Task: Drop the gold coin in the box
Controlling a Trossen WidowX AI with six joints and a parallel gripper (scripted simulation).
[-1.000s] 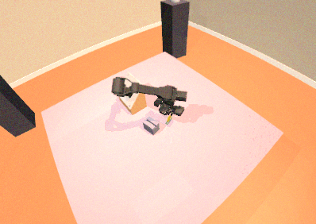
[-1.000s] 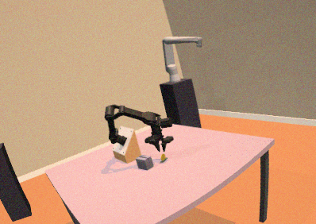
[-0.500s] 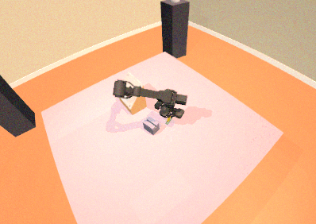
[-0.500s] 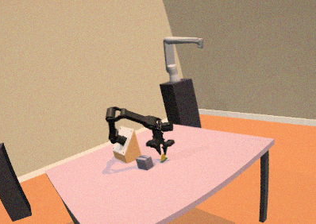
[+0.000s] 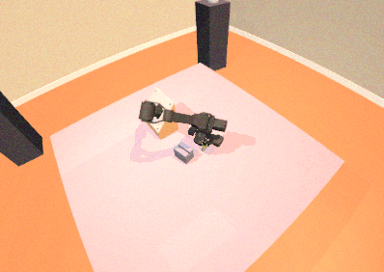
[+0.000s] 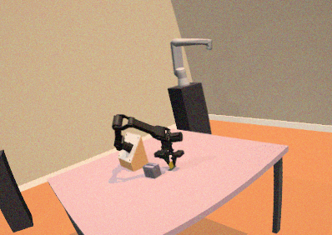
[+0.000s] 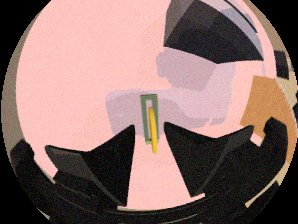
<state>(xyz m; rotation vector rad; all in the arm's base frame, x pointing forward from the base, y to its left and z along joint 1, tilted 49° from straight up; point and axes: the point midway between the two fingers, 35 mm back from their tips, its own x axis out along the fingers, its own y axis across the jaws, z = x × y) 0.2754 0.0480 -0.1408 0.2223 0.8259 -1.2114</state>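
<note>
My gripper tip is now 1 cm below the gold coin.
</note>
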